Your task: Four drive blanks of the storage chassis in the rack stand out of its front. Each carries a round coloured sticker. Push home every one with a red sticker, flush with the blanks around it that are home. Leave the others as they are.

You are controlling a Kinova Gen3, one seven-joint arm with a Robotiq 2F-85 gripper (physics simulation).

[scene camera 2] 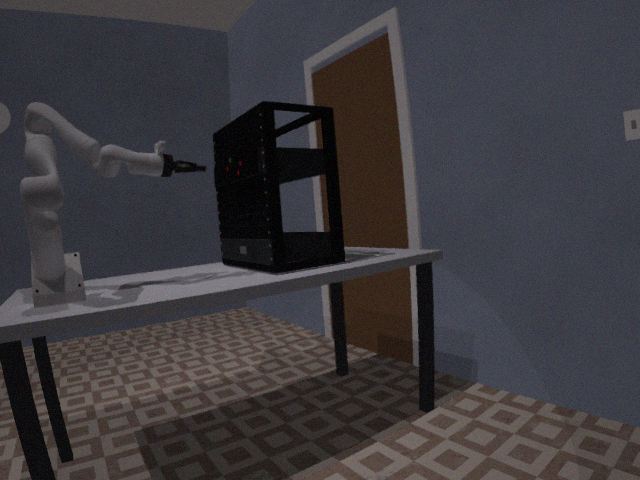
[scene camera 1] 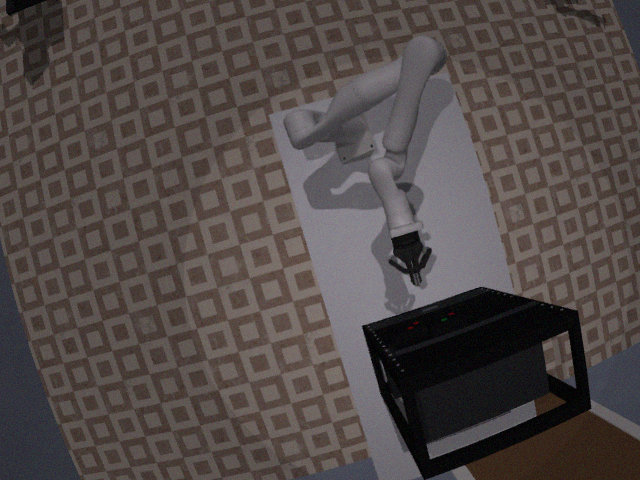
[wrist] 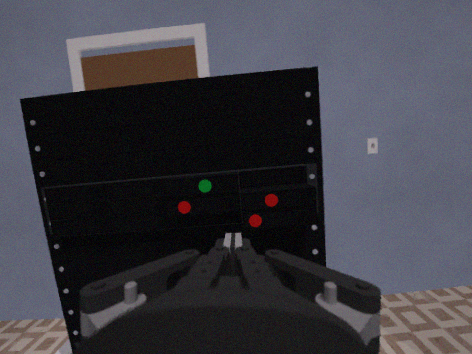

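Note:
The black rack (scene camera 1: pixel 496 338) (scene camera 2: pixel 268 222) (wrist: pixel 150 120) stands on the table. In its front, in the wrist view, are a green sticker (wrist: pixel 205 186), a red sticker (wrist: pixel 184 207) below and left of it, another red sticker (wrist: pixel 271 200) to the right and a third red sticker (wrist: pixel 255 220) lower right. The blanks that carry them are too dark to tell how far each stands out. My gripper (scene camera 1: pixel 416 281) (scene camera 2: pixel 203 168) (wrist: pixel 233 243) is shut and empty. It is in front of the rack, apart from it, pointing at the front; in the wrist view its tips show just below the stickers.
The white table (scene camera 1: pixel 361 279) (scene camera 2: pixel 155 289) carries the arm's base and the rack. The rack's metal frame (scene camera 2: pixel 334 180) is open behind its front panels. A brown door (scene camera 2: pixel 361 180) (wrist: pixel 140 67) in a white frame and a blue wall (scene camera 2: pixel 491 155) (wrist: pixel 400 75) are behind the rack.

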